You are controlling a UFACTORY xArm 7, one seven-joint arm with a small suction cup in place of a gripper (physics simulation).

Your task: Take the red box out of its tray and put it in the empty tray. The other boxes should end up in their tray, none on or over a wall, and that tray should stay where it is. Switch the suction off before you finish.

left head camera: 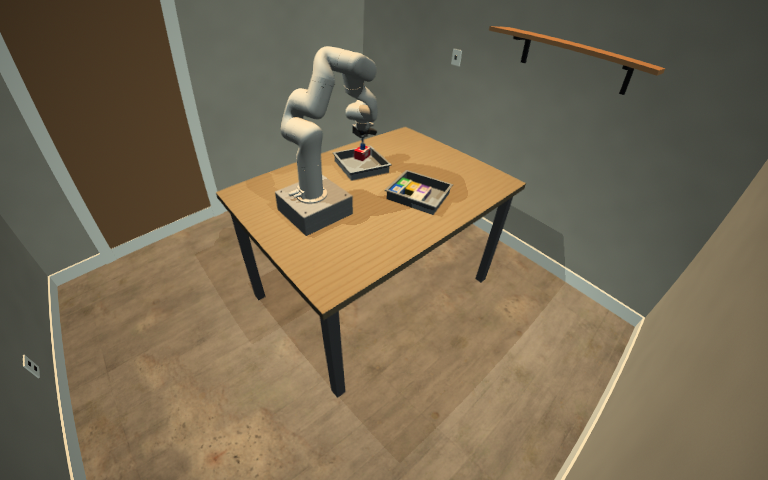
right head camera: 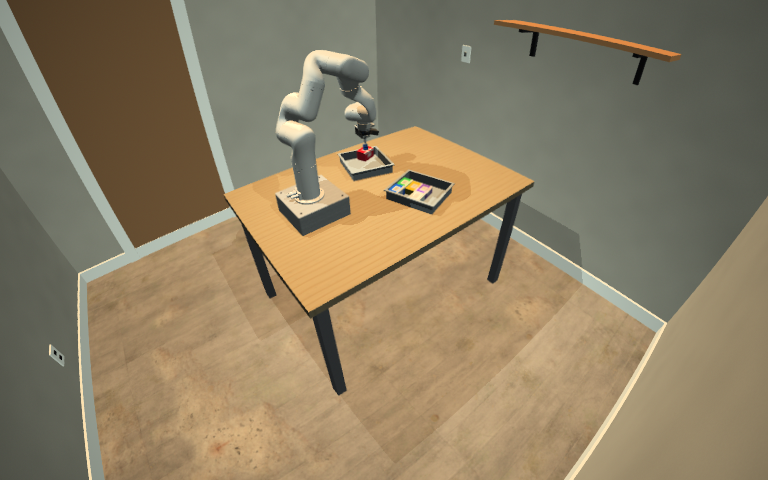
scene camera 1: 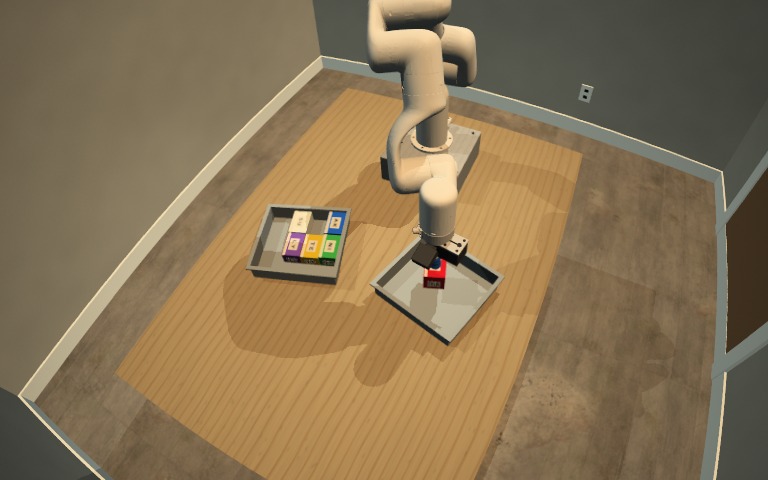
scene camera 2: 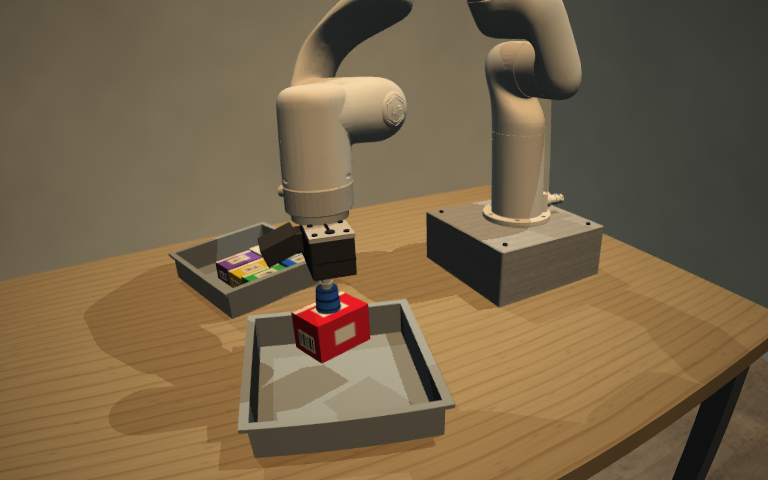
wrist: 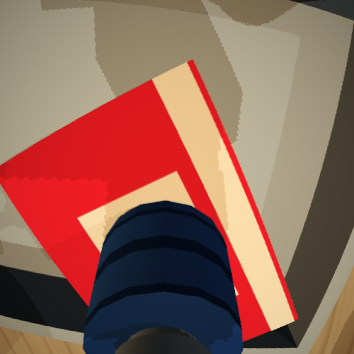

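Where they show: hand, its tool point: [left head camera: 362,150] [right head camera: 365,151] [scene camera 1: 434,266] [scene camera 2: 329,315] [wrist: 164,235]; arm's base, origin of its link: [left head camera: 311,195] [right head camera: 309,196] [scene camera 1: 431,140] [scene camera 2: 516,215].
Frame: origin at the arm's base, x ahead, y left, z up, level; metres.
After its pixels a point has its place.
Observation:
The red box [left head camera: 361,153] {x 0.363, y 0.211, z 0.010 m} [right head camera: 365,154] {x 0.369, y 0.205, z 0.008 m} [scene camera 1: 434,276] {x 0.420, y 0.260, z 0.017 m} [scene camera 2: 344,328] {x 0.377, y 0.266, z 0.000 m} [wrist: 115,130] {x 0.419, y 0.253, z 0.017 m} hangs upright from my suction cup [left head camera: 362,146] [right head camera: 365,147] [scene camera 1: 435,262] [scene camera 2: 327,300] [wrist: 164,250], which touches its top. The box is inside the outline of the otherwise empty tray [left head camera: 370,173] {x 0.376, y 0.141, z -0.074 m} [right head camera: 373,173] {x 0.378, y 0.141, z -0.073 m} [scene camera 1: 410,316] {x 0.494, y 0.243, z -0.077 m} [scene camera 2: 351,435] {x 0.400, y 0.370, z -0.072 m}, near its back, and appears slightly above the floor. In the other tray [left head camera: 410,202] {x 0.385, y -0.171, z -0.067 m} [scene camera 1: 294,276] {x 0.567, y -0.064, z -0.069 m} [scene camera 2: 206,288] {x 0.557, y -0.046, z -0.068 m} sit the white box [scene camera 1: 300,221] {x 0.426, y -0.162, z -0.054 m}, blue box [scene camera 1: 335,223] {x 0.382, y -0.071, z -0.049 m}, purple box [scene camera 1: 293,244] {x 0.496, y -0.127, z -0.057 m}, yellow box [scene camera 1: 311,246] {x 0.473, y -0.082, z -0.059 m} and green box [scene camera 1: 330,246] {x 0.448, y -0.036, z -0.053 m}, within its walls.
The robot's base block [left head camera: 314,212] {x -0.039, y -0.111, z -0.004 m} [scene camera 2: 464,266] {x 0.124, y 0.041, z -0.061 m} stands on the wooden table [left head camera: 317,271] {x -0.134, y -0.320, z -0.093 m} [scene camera 1: 283,396] {x 0.829, y 0.115, z -0.092 m}, behind the trays in scene camera 1. A wall shelf [left head camera: 577,48] is mounted beyond the table in the head views.

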